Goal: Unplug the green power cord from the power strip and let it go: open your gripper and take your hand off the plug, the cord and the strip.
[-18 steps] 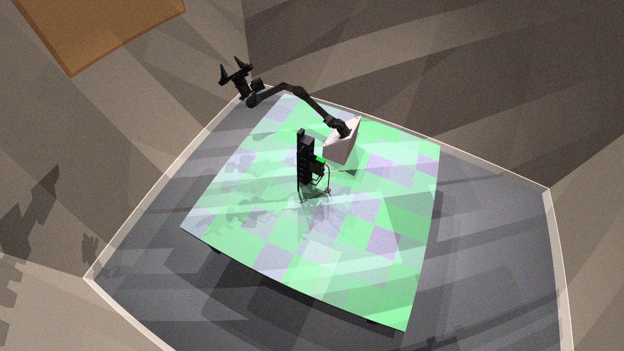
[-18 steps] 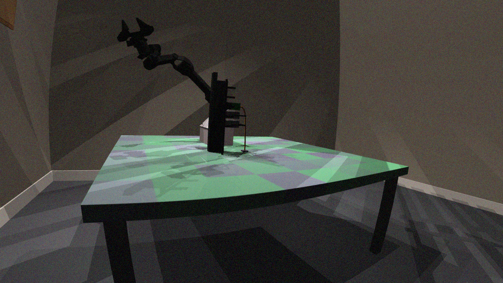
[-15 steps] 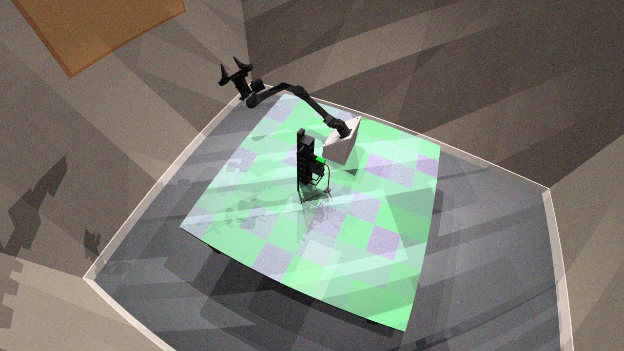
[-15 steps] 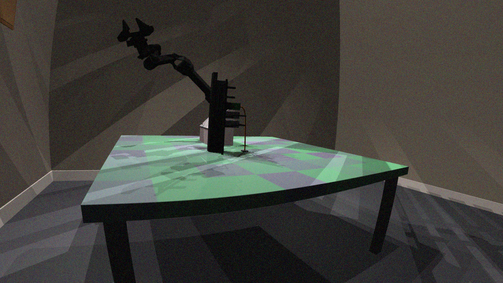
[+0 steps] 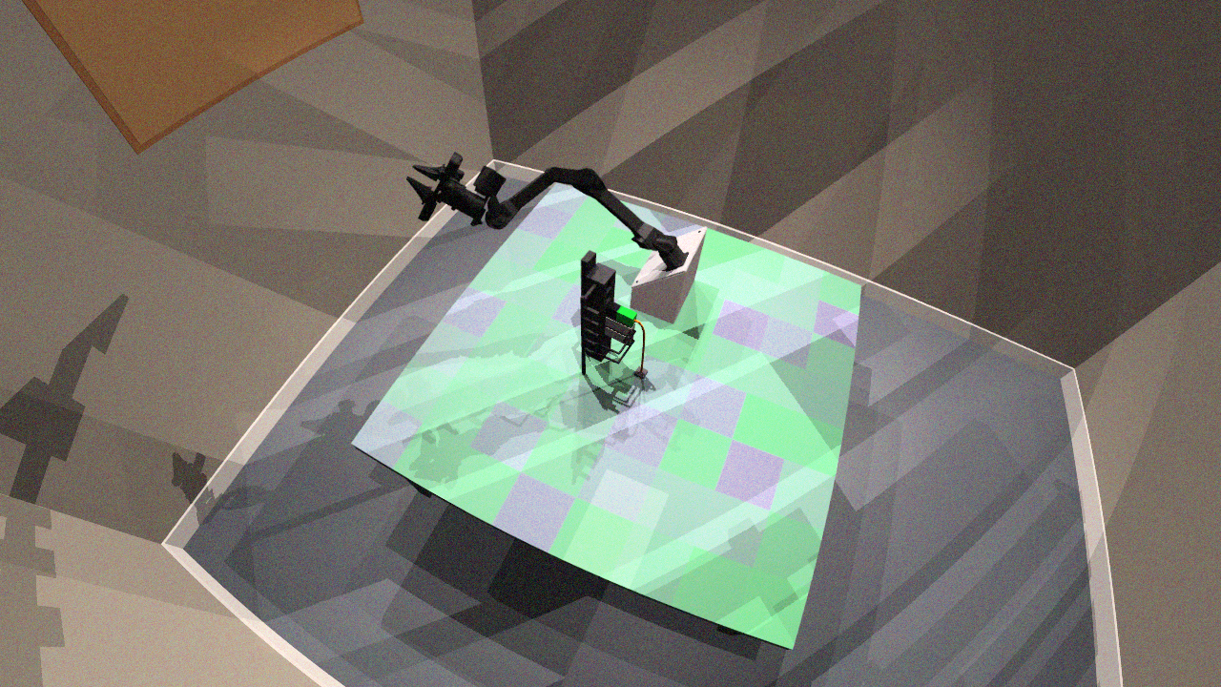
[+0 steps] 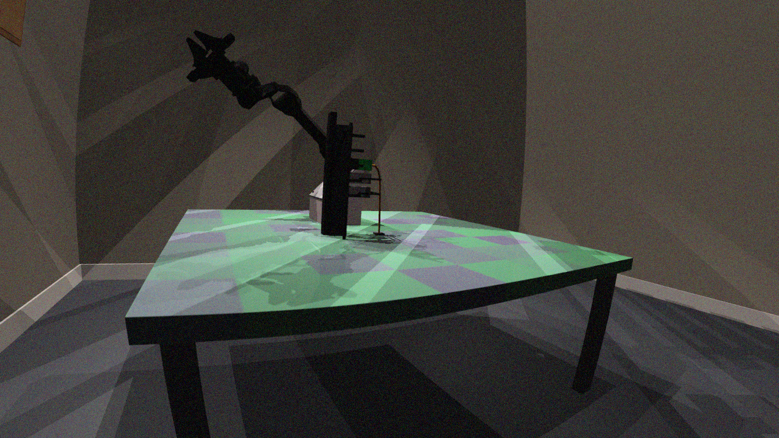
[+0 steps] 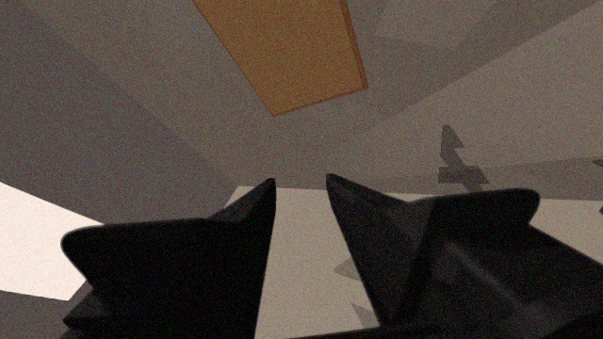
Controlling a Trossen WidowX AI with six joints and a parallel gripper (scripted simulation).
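My gripper tip is now 550 mm to the right of the green plug, 320 mm above it and 40 mm past it.
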